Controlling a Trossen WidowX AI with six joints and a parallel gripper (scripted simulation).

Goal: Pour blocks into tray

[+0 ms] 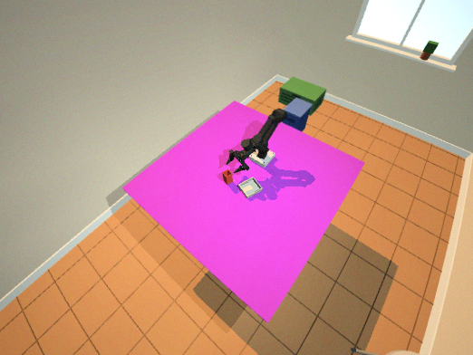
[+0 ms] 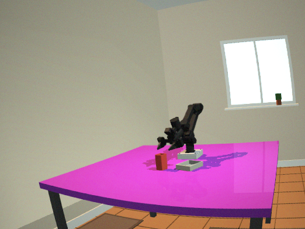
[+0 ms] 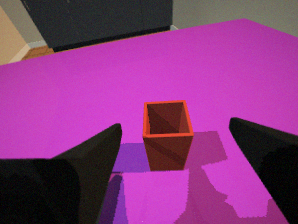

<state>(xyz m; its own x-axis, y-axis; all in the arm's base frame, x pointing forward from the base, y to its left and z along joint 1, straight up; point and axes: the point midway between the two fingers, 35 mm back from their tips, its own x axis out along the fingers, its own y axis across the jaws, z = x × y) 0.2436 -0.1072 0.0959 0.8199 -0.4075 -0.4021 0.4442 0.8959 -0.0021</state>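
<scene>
The red block is 30 mm ahead of my gripper tip, 10 mm to the right of it and 70 mm below it. From my gripper tip the other things lie so: blue block (20 mm ahead, 10 mm to the right, 110 mm below); red square cup (30 mm ahead, 10 mm to the right, 90 mm below).
</scene>
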